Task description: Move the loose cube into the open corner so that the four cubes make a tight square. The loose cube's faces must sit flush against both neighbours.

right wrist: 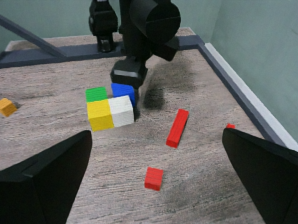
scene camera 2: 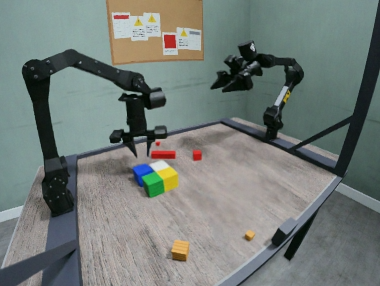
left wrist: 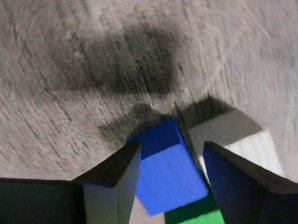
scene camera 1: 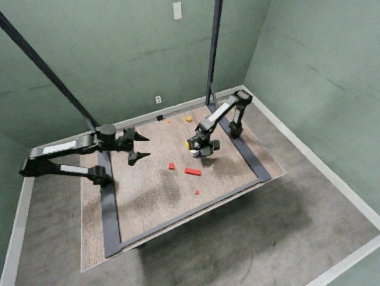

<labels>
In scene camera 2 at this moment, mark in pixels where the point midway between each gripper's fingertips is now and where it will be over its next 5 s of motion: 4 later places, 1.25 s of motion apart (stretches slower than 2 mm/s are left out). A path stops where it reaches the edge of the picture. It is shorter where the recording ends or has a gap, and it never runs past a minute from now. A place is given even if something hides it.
The left gripper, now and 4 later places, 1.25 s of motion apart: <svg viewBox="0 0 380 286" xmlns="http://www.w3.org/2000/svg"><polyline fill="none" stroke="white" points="142,157 143,167 147,172 139,174 134,191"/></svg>
The right gripper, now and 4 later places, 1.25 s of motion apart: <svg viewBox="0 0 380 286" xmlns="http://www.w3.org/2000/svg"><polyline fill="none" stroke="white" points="215,90 208,102 207,103 203,103 205,104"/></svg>
</labels>
